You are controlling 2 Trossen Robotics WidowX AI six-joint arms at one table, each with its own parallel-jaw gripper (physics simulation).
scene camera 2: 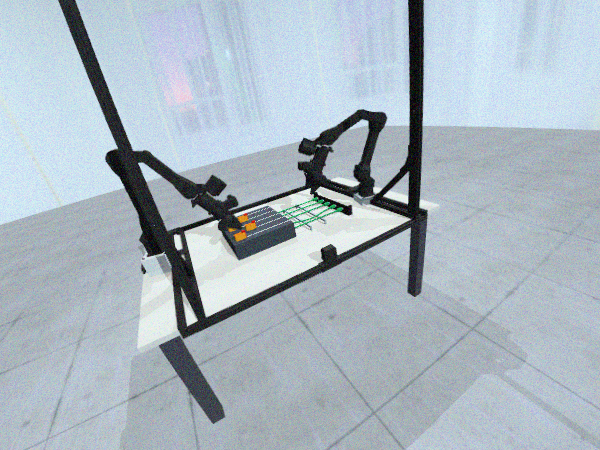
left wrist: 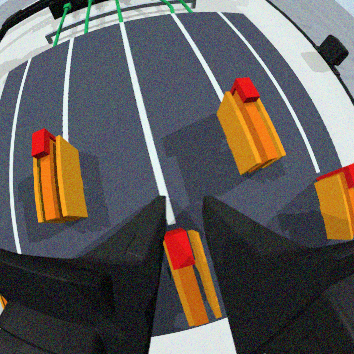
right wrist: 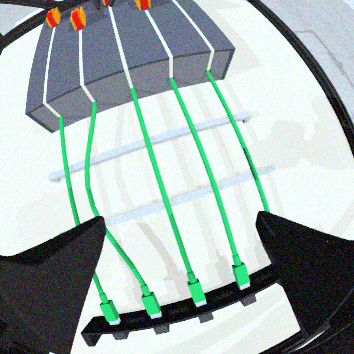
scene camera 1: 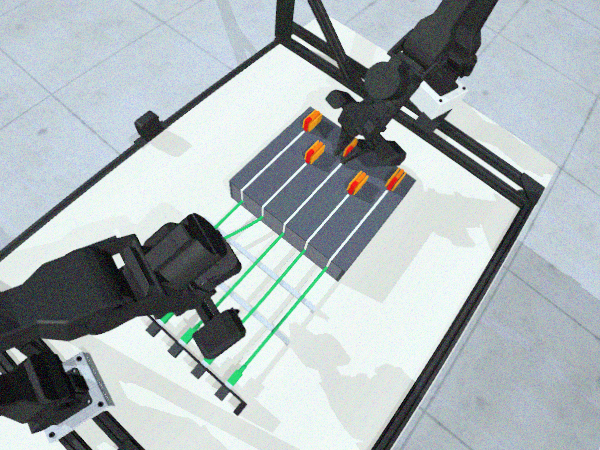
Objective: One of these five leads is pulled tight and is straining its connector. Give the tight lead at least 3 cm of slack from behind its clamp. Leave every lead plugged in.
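Places are measured from the left arm's base along level axes (x back, y right, z up), in millimetres.
Pixels of known places: left gripper, between the fingertips: (scene camera 2: 241, 227) (left wrist: 184, 203) (right wrist: 104, 7) (scene camera 1: 339, 159); right gripper, between the fingertips: (scene camera 2: 308, 191) (right wrist: 182, 222) (scene camera 1: 221, 287); left arm's base, origin of its link: (scene camera 2: 157, 251) (scene camera 1: 440, 83); right arm's base, origin of its link: (scene camera 2: 366, 194) (scene camera 1: 65, 395).
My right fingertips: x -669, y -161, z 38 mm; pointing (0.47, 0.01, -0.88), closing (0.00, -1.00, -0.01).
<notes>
For each thing: its top centre in the pictures, then the offset to it from my right fingertips. "*": a spot on its surface instead.
- black connector strip, a spot on its surface: (right wrist: 180, 313) * dy +0, dx -107, dz -81 mm
- dark block, a spot on its surface: (right wrist: 100, 60) * dy +87, dx +178, dz -49 mm
- middle lead, a spot on its surface: (right wrist: 162, 192) * dy +15, dx +26, dz -88 mm
- middle clamp, a spot on its surface: (left wrist: 186, 285) (scene camera 1: 354, 145) * dy +114, dx +364, dz -25 mm
Five green leads run from a black connector strip (scene camera 1: 192, 356) (right wrist: 180, 313) into white lines on a dark block (scene camera 1: 280, 165) (right wrist: 100, 60). The middle lead (right wrist: 162, 192) is straight; the second from the left in the right wrist view (right wrist: 88, 170) bows. Each line ends at an orange clamp with a red part. My left gripper (left wrist: 184, 203) is shut on the middle clamp (left wrist: 186, 285) (scene camera 1: 351, 147), one finger on each side; the clamp's left side is partly hidden. My right gripper (right wrist: 182, 222) is open and empty above the leads, near the strip. Four visible connectors sit at the strip; the fifth is hidden.
Other clamps stand close around the left gripper: one (left wrist: 252, 132) ahead to the right, one (left wrist: 60, 180) to the left, one (left wrist: 336, 205) at the right edge. Two pale bars (right wrist: 120, 151) (right wrist: 190, 196) cross under the leads. A black frame (scene camera 2: 260, 297) edges the table.
</notes>
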